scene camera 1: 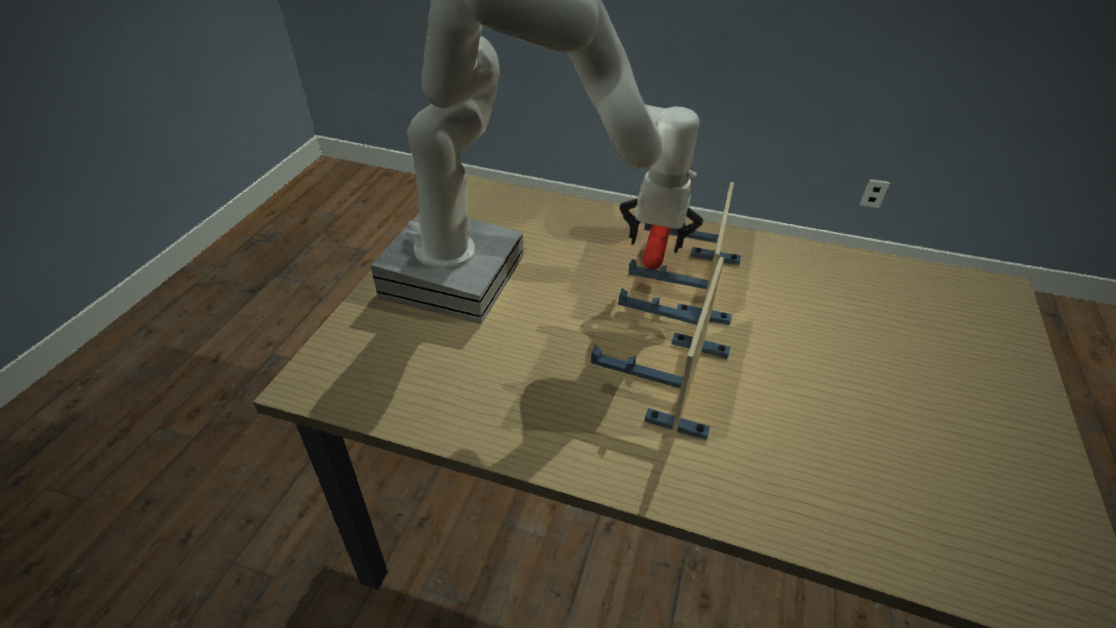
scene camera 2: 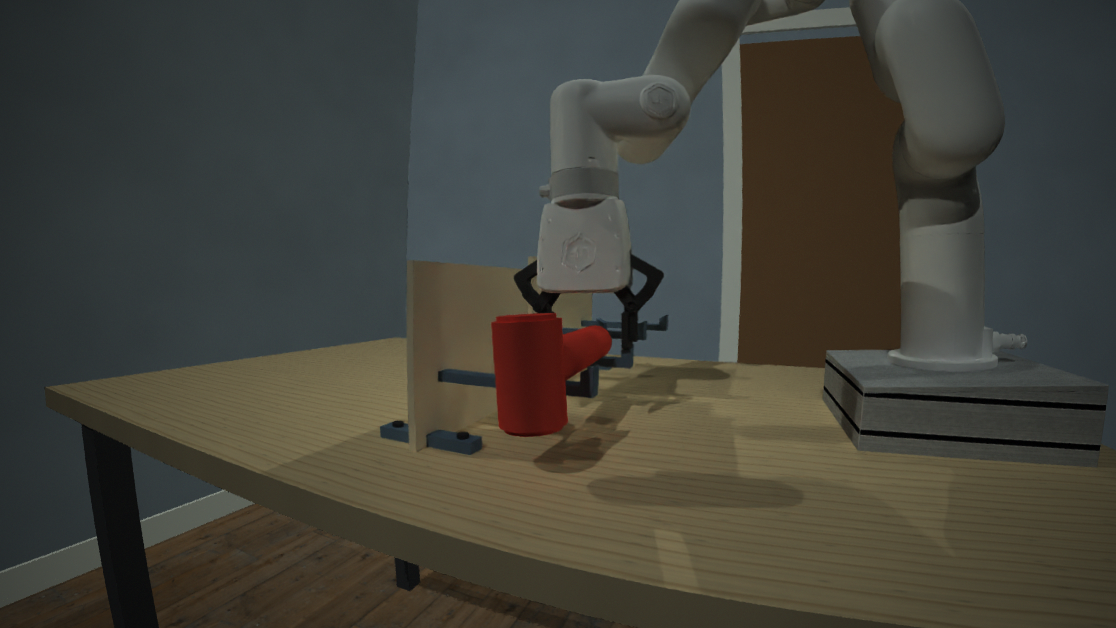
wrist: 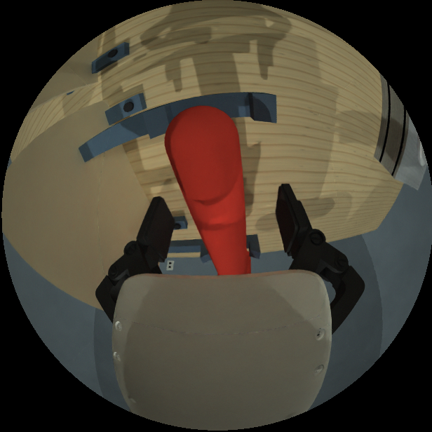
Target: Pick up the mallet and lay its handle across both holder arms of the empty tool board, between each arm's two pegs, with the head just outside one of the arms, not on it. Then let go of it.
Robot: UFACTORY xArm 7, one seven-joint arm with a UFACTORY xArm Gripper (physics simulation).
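Places are measured from the arm's base along level axes (x ahead, y right, z down), in metres.
Where they show: gripper, between the fingertips: (scene camera 1: 654, 245); arm's base, origin of its link: (scene camera 1: 444, 250) (scene camera 2: 940, 362).
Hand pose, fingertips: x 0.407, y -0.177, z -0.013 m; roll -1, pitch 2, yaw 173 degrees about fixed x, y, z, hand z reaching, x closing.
Note:
Each offset is from my fingertips to the top centre of the thing. "spot": to the spot under its first point. Level surfaces: height alone.
The red mallet @(dx -0.005, dy -0.061, dz -0.048 m) (scene camera 1: 656, 248) (scene camera 2: 530, 374) (wrist: 205, 155) lies with its handle across the arms of the back board (scene camera 1: 725, 218) (scene camera 2: 446, 328). Its upright cylindrical head is outside that board's rear arm, nearest scene camera 2. My gripper (scene camera 1: 656, 243) (scene camera 2: 586, 347) (wrist: 220, 203) is open, pointing down, with its fingers on either side of the handle and apart from it. One fingertip is partly hidden behind the head in scene camera 2. The empty tool board (scene camera 1: 697, 335) stands nearer in scene camera 1, with two blue holder arms, the front arm (scene camera 1: 655, 374) and the rear arm (scene camera 1: 669, 310), each with two pegs.
The back board's front arm (scene camera 1: 678, 277) (wrist: 210, 102) is close to the handle's free end. Blue feet, such as the front foot @(spot: dx +0.157, dy +0.402, dz +0.048 m) (scene camera 1: 676, 422), support the panels. The robot's grey base block (scene camera 1: 499, 273) (scene camera 2: 967, 413) stands across from the boards on the wooden table @(dz +0.092 m) (scene camera 1: 897, 390) (scene camera 2: 312, 484).

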